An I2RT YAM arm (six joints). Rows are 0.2 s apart.
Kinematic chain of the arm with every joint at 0, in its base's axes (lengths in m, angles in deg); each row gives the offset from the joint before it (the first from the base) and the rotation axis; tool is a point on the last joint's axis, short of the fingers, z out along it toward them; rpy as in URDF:
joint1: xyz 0 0 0.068 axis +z
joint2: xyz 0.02 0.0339 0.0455 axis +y
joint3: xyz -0.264 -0.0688 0 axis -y
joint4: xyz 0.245 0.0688 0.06 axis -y
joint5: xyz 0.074 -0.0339 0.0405 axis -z
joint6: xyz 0.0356 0 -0.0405 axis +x
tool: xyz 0 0 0 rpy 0 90 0
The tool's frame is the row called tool.
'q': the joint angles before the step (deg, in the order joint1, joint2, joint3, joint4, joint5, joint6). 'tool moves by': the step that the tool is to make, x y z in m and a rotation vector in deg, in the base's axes. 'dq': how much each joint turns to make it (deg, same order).
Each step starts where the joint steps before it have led.
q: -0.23 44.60 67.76 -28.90 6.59 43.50
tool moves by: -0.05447 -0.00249 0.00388 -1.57 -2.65 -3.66
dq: -0.43 -9.18 0.19 -6.52 3.34 -1.32
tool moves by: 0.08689 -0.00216 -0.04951 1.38 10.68 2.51
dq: -1.14 12.27 -7.92 9.39 -3.77 0.62
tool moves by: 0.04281 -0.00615 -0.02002 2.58 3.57 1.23
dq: -1.85 8.38 -0.62 5.20 -3.61 1.50
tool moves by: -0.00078 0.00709 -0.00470 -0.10 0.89 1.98
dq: 1.84 -0.35 -0.87 -0.35 -0.09 -0.18
